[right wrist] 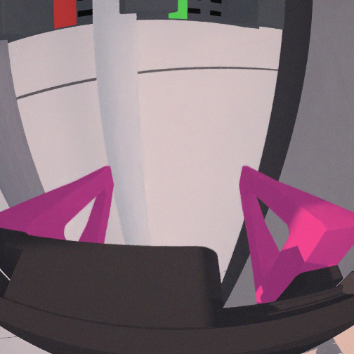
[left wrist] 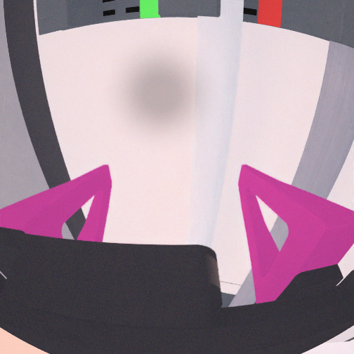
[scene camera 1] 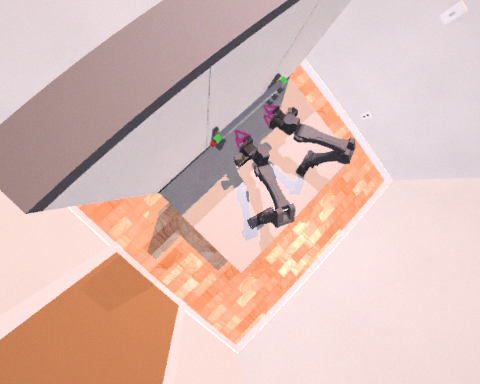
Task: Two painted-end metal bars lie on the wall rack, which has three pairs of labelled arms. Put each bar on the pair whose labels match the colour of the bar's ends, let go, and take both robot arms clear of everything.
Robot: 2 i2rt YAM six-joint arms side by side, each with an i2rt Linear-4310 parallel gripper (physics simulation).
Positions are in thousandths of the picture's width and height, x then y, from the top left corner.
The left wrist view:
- left gripper: 493,490
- pale wall panel: 346,264
